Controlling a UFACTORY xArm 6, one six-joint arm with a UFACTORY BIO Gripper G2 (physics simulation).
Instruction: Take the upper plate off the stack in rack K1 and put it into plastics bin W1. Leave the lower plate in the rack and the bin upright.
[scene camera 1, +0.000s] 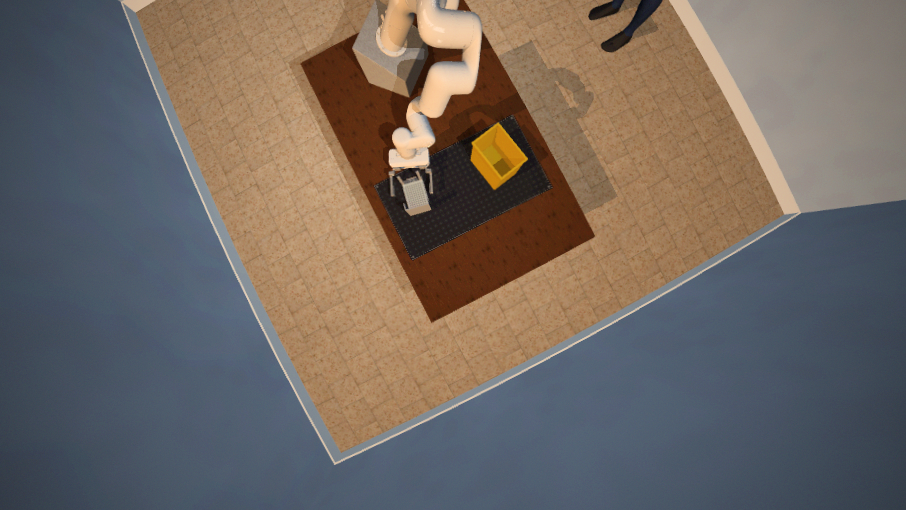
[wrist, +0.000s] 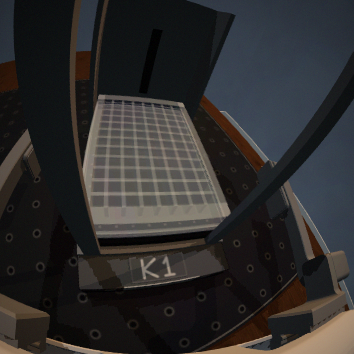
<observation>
I see my gripper (scene camera 1: 412, 194) and a yellow plastics bin W1 (scene camera 1: 497, 157).
My gripper shows as well in the wrist view (wrist: 170, 141). The wrist view does not show the yellow plastics bin W1: it is out of frame.
</observation>
